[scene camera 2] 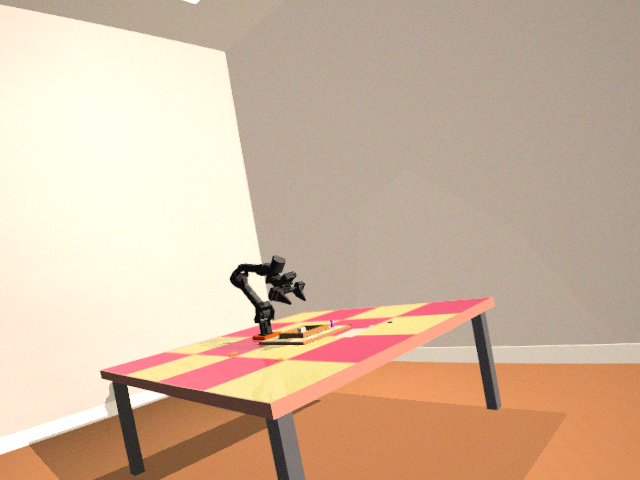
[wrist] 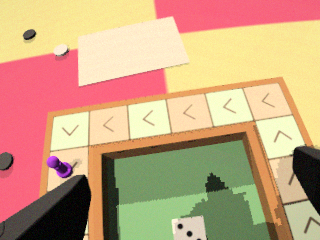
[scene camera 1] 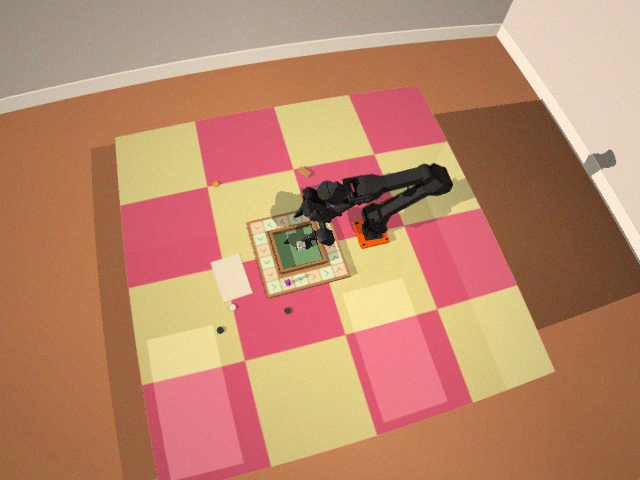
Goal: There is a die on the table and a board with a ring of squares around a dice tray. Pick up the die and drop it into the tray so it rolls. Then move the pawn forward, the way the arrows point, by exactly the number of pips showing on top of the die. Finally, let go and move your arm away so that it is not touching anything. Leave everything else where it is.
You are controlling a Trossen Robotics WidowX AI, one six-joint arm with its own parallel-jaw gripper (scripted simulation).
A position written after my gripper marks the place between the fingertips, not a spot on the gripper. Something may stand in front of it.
Note:
My gripper (scene camera 1: pixel 297 228) is open and holds nothing. Further things: a pale card (scene camera 1: pixel 232 281) and a green dice tray (scene camera 1: pixel 286 243).
The pale card shows as well in the wrist view (wrist: pixel 142 47). My gripper shows as well in scene camera 2 (scene camera 2: pixel 298 302) and in the wrist view (wrist: pixel 191 172). The green dice tray shows as well in the wrist view (wrist: pixel 215 181).

